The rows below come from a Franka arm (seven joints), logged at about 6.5 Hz.
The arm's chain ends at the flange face. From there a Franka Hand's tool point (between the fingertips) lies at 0.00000 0.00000 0.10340 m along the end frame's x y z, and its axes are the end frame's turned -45 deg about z.
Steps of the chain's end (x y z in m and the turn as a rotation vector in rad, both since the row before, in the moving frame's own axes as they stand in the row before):
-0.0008 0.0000 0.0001 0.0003 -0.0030 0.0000
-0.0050 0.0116 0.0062 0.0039 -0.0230 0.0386
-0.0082 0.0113 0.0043 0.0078 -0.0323 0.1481
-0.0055 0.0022 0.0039 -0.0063 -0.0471 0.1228
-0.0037 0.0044 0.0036 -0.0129 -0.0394 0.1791
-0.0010 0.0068 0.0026 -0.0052 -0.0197 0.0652
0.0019 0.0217 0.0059 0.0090 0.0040 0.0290
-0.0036 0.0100 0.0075 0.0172 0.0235 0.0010
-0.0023 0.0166 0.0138 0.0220 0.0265 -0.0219
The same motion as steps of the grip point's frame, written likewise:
-0.0008 -0.0008 0.0001 0.0023 -0.0019 0.0000
-0.0131 0.0027 0.0062 0.0190 -0.0135 0.0386
-0.0154 -0.0009 0.0042 0.0284 -0.0173 0.1481
-0.0092 -0.0055 0.0038 0.0288 -0.0378 0.1228
-0.0094 -0.0018 0.0035 0.0187 -0.0370 0.1791
-0.0073 0.0030 0.0026 0.0103 -0.0176 0.0652
-0.0130 0.0163 0.0059 0.0035 0.0092 0.0290
-0.0066 0.0050 0.0075 -0.0045 0.0288 0.0010
-0.0098 0.0104 0.0137 -0.0032 0.0343 -0.0219

